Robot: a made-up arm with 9 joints. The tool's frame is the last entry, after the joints.
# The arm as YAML. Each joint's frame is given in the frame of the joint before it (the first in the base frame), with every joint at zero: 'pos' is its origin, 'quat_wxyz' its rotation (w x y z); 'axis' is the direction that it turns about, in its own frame. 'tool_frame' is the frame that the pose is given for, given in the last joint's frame.
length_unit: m
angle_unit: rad
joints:
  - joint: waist
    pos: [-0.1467, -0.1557, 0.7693]
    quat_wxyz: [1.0, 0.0, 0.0, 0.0]
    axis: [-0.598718, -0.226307, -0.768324]
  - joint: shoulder
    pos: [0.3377, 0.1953, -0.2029]
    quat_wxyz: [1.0, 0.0, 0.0, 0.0]
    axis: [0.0, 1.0, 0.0]
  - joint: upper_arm
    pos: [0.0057, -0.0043, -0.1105]
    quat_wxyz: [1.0, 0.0, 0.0, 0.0]
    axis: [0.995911, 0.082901, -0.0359]
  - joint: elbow
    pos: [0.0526, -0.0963, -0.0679]
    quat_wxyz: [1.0, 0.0, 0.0, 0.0]
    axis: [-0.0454, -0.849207, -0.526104]
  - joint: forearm
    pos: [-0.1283, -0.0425, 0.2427]
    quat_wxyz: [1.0, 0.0, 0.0, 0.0]
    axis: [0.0, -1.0, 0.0]
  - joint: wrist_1
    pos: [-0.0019, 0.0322, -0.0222]
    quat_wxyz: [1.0, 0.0, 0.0, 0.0]
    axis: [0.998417, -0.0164, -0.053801]
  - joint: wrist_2
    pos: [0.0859, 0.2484, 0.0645]
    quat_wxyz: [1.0, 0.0, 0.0, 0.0]
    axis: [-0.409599, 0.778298, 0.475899]
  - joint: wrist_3
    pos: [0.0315, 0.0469, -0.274]
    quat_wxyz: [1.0, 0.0, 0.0, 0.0]
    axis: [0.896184, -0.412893, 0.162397]
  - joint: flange
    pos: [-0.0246, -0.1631, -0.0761]
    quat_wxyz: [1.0, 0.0, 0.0, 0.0]
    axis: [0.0, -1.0, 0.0]
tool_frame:
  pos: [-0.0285, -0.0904, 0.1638]
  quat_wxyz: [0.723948, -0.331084, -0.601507, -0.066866]
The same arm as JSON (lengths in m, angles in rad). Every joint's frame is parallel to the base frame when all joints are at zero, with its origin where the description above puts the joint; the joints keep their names.
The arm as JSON. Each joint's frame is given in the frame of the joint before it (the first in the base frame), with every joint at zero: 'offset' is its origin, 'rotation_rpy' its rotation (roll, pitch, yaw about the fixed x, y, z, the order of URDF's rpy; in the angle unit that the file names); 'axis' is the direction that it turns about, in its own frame. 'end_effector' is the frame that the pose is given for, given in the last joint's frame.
{"length_unit": "m", "angle_unit": "rad", "chain": [
  {"id": "waist", "offset": [-0.1467, -0.1557, 0.7693], "rotation_rpy": [0.0, 0.0, 0.0], "axis": [-0.598718, -0.226307, -0.768324]},
  {"id": "shoulder", "offset": [0.3377, 0.1953, -0.2029], "rotation_rpy": [0.0, 0.0, 0.0], "axis": "+y"},
  {"id": "upper_arm", "offset": [0.0057, -0.0043, -0.1105], "rotation_rpy": [0.0, 0.0, 0.0], "axis": [0.995911, 0.082901, -0.0359]},
  {"id": "elbow", "offset": [0.0526, -0.0963, -0.0679], "rotation_rpy": [0.0, 0.0, 0.0], "axis": [-0.0454, -0.849207, -0.526104]},
  {"id": "forearm", "offset": [-0.1283, -0.0425, 0.2427], "rotation_rpy": [0.0, 0.0, 0.0], "axis": "-y"},
  {"id": "wrist_1", "offset": [-0.0019, 0.0322, -0.0222], "rotation_rpy": [0.0, 0.0, 0.0], "axis": [0.998417, -0.0164, -0.053801]},
  {"id": "wrist_2", "offset": [0.0859, 0.2484, 0.0645], "rotation_rpy": [0.0, 0.0, 0.0], "axis": [-0.409599, 0.778298, 0.475899]},
  {"id": "wrist_3", "offset": [0.0315, 0.0469, -0.274], "rotation_rpy": [0.0, 0.0, 0.0], "axis": [0.896184, -0.412893, 0.162397]},
  {"id": "flange", "offset": [-0.0246, -0.1631, -0.0761], "rotation_rpy": [0.0, 0.0, 0.0], "axis": "-y"}
], "end_effector": {"offset": [-0.0285, -0.0904, 0.1638], "rotation_rpy": [-1.4285, -1.156, 0.8452]}}

